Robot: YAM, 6 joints.
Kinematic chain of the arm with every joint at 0, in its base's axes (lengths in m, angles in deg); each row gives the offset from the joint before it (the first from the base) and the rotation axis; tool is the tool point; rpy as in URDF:
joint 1: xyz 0 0 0.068 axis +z
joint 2: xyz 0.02 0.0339 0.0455 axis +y
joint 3: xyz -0.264 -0.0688 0 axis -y
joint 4: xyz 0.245 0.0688 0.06 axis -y
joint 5: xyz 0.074 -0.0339 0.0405 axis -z
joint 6: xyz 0.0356 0 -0.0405 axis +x
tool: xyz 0 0 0 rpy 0 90 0
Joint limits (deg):
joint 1: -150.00..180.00
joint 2: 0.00..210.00
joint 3: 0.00..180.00
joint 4: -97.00..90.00
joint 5: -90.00..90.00
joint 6: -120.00..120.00
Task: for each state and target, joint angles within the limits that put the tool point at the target. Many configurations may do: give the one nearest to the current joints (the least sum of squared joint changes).
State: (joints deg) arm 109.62 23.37 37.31 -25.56 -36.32 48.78
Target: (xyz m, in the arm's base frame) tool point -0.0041 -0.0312 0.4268
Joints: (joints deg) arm 116.54 9.56 57.14 -20.29 -29.64 48.78
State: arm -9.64 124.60 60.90 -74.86 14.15 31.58
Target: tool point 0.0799 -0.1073 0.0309
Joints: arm -47.60 135.26 38.57 -73.57 22.01 31.58
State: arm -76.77 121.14 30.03 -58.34 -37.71 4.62
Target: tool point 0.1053 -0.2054 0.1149
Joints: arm -68.64 102.95 48.70 -59.92 -40.78 4.62
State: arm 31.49 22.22 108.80 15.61 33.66 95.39
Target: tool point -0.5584 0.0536 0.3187
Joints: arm -6.87 9.72 147.27 20.73 22.45 95.39
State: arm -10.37 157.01 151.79 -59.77 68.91 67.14
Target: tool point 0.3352 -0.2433 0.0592
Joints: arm -31.49 148.35 105.81 -84.00 65.31 67.14
